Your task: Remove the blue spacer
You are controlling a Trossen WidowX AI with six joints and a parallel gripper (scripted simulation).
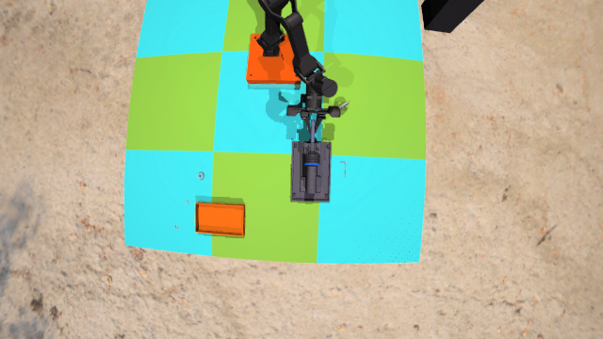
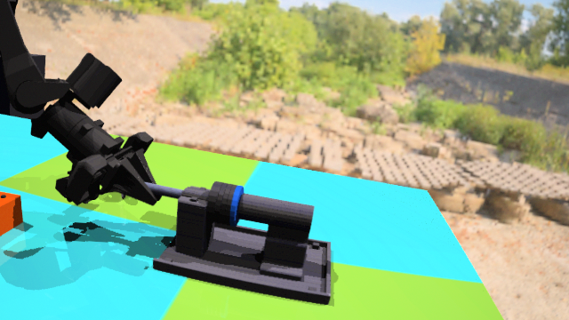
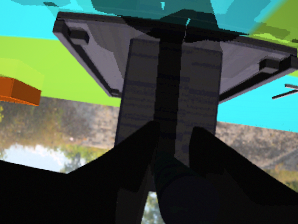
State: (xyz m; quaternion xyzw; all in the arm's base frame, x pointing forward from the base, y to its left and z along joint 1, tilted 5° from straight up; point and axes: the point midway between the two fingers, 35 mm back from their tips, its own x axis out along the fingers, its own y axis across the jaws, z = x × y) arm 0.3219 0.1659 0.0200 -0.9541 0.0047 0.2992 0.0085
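Right now my gripper tip is 60 mm short of the shaft and 20 mm below it. From my gripper tip the other things lie so: blue spacer 110 mm ahead, 20 mm above; black spacer 100 mm ahead, 20 mm above; nut 160 mm ahead, 440 mm to the right, 60 mm below.
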